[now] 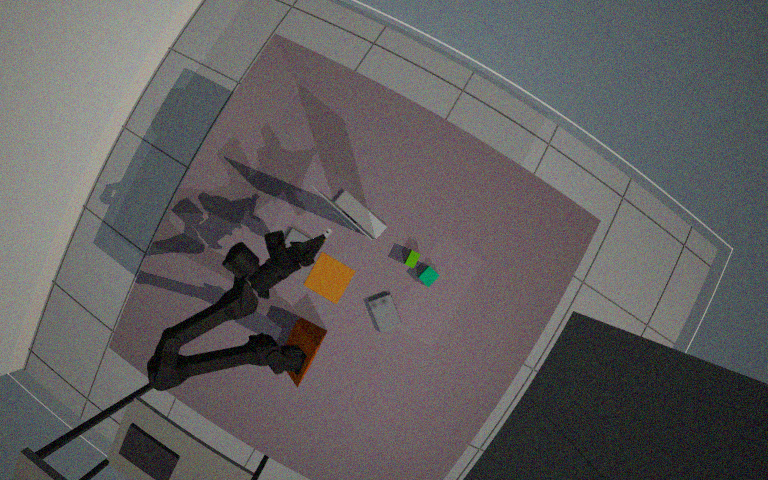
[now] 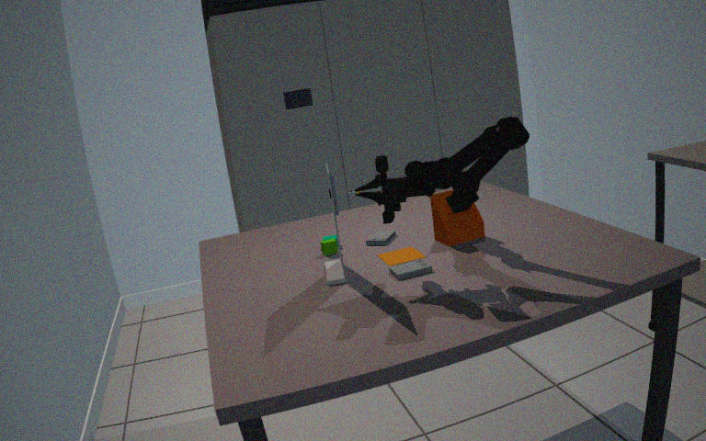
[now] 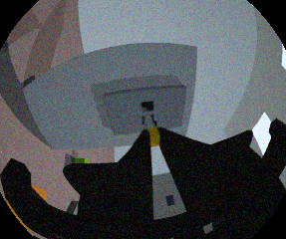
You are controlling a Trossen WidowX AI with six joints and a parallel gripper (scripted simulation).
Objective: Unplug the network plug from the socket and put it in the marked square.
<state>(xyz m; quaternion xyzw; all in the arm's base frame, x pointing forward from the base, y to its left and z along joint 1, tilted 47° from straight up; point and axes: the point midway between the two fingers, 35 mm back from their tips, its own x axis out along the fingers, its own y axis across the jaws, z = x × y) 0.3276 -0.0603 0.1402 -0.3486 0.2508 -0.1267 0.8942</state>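
The orange marked square is 23 cm below my gripper tip, 13 cm behind it and 2 cm to the right of it. From my gripper tip the other things lie so: grey network plug (1 cm ahead); upright panel (9 cm below, 7 cm ahead, 3 cm to the right).
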